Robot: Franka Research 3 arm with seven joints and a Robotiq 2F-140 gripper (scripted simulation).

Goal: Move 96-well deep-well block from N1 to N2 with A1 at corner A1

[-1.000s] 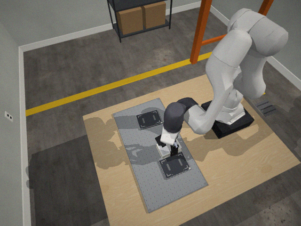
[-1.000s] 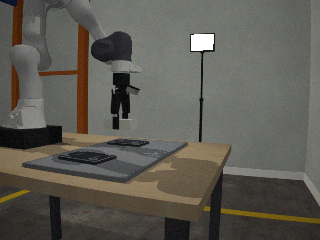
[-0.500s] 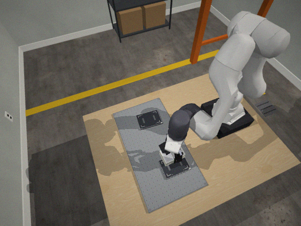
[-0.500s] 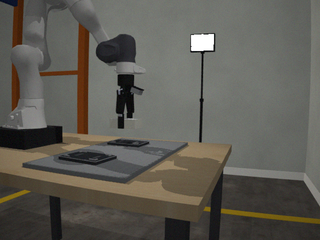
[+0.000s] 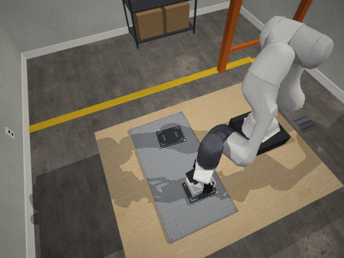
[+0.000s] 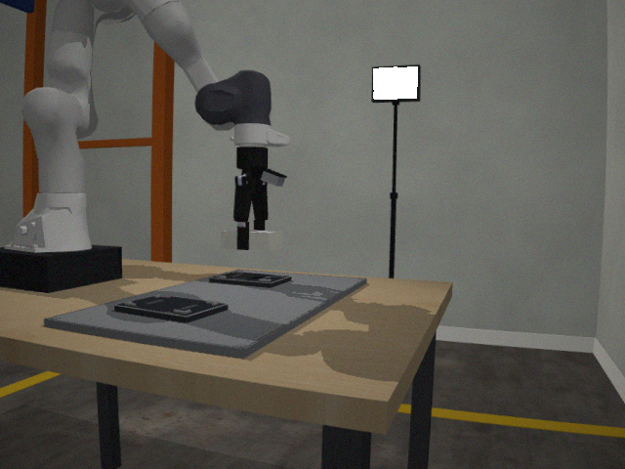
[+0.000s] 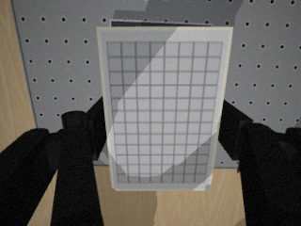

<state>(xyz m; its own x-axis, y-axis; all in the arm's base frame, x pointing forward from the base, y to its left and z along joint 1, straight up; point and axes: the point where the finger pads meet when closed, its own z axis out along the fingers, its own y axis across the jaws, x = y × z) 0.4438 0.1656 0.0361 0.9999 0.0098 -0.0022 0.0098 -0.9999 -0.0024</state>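
Right now the plate nest N2 is 10 cm below my hand. The rest, counted from my hand: A1 mark: 10 cm below, 7 cm behind, 6 cm to the left; plate nest N1: 36 cm to the right, 10 cm below, 2 cm ahead; white 96-well deep-well block: 1 cm below.
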